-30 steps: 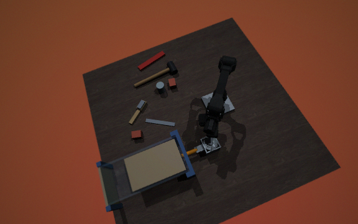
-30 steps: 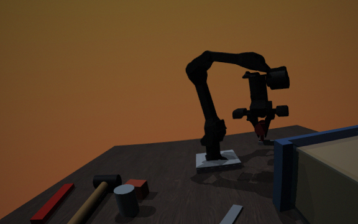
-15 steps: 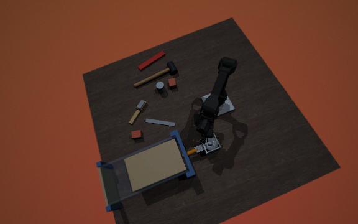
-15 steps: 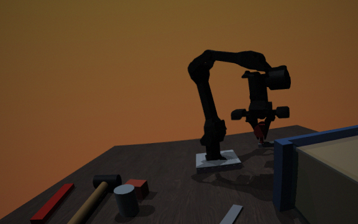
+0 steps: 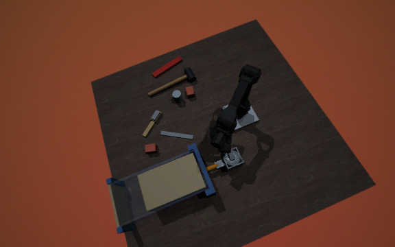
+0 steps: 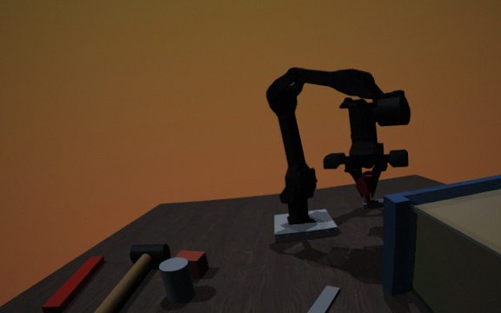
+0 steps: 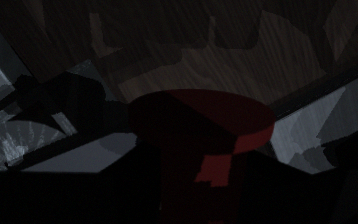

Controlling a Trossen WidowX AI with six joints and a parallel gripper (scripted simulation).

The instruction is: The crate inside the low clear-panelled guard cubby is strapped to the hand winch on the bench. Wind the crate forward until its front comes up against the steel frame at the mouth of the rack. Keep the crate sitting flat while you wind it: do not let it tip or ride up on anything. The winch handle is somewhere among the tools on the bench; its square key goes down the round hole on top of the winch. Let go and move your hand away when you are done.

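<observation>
Right now the winch handle is 10 mm ahead of my gripper tip, 40 mm to the left of it and 10 mm below it. Also, from my gripper tip: red knob 20 mm above; then blue steel frame 170 mm ahead, 90 mm to the left, 10 mm below; then winch 90 mm to the left, 80 mm below.
</observation>
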